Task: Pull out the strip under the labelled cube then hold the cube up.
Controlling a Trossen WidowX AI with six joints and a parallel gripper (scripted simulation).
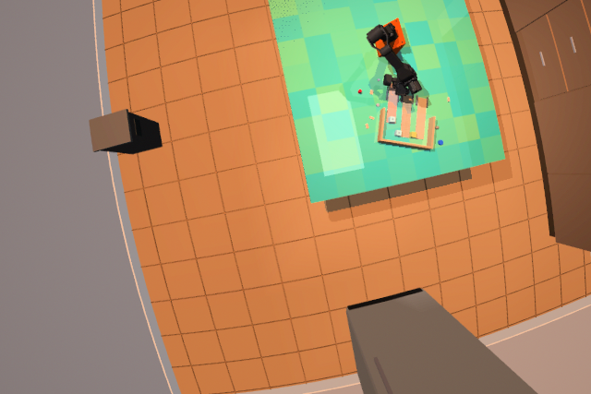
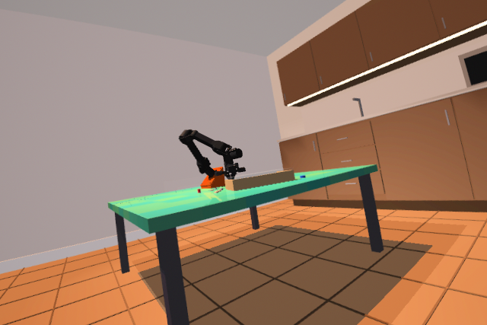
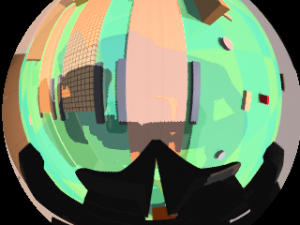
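Now: gripper tip 90 mm short of the strip and 40 mm to the left of it.
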